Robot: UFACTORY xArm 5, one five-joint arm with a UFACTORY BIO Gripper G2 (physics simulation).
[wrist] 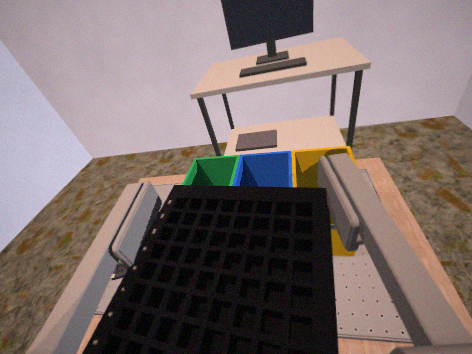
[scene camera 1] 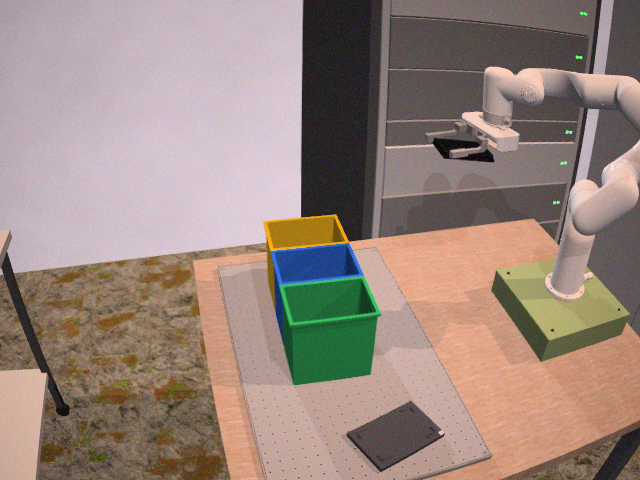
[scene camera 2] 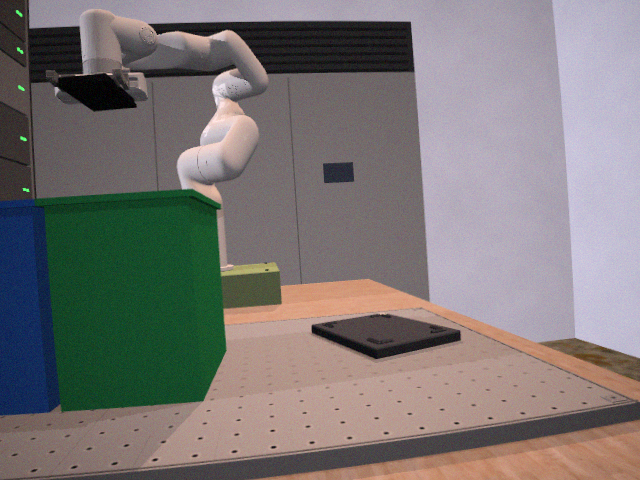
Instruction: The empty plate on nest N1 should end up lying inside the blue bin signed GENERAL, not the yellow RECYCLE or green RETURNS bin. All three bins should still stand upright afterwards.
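Frame: origin at the arm's base, x ahead, y left, z up, level; millimetres.
Seen in the pictures: hand, tool point: (wrist: pixel 232 210) (scene camera 1: pixel 446 145) (scene camera 2: pixel 87 78); arm's base, link origin: (scene camera 1: pixel 564 287).
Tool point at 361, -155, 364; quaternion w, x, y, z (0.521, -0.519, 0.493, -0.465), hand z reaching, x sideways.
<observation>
Pixels of each thing's top centre, then the offset from my tool point to it, as dx, dy, dz. Level surfaces: height alone.
- black plate, top centre: (wrist: pixel 199 317) (scene camera 2: pixel 99 87) (scene camera 1: pixel 464 145) -45, +6, +1
- blue bin, top centre: (scene camera 2: pixel 18 210) (scene camera 1: pixel 315 263) (wrist: pixel 262 176) +302, +20, -245
- green bin, top centre: (scene camera 2: pixel 145 202) (scene camera 1: pixel 329 299) (wrist: pixel 208 179) +312, +150, -245
- yellow bin, top centre: (wrist: pixel 324 173) (scene camera 1: pixel 304 231) +291, -110, -245
- perforated board, surface height: dz -424
My gripper (scene camera 1: pixel 440 145) (scene camera 2: pixel 86 80) (wrist: pixel 240 215) is shut on the black plate (scene camera 1: pixel 478 156) (scene camera 2: pixel 100 95) (wrist: pixel 230 280), fingers on two opposite sides. The plate's open wells look empty. It is held high in the air, between the bins and the arm's base in plan. The blue bin (scene camera 1: pixel 315 266) (scene camera 2: pixel 23 310) (wrist: pixel 265 170) stands upright between the green bin (scene camera 1: pixel 330 351) (scene camera 2: pixel 129 310) (wrist: pixel 215 170) and the yellow bin (scene camera 1: pixel 305 232) (wrist: pixel 305 167), both upright. In the wrist view the plate hides the bins' near parts. No bin signs are visible.
A dark, flat nest (scene camera 1: pixel 395 434) (scene camera 2: pixel 385 333) lies bare on the perforated board (scene camera 1: pixel 289 423) (scene camera 2: pixel 320 397), beyond the green bin. The arm stands on a green block (scene camera 1: pixel 584 338) (scene camera 2: pixel 251 289). A grey server rack (scene camera 1: pixel 379 103) rises behind the table.
</observation>
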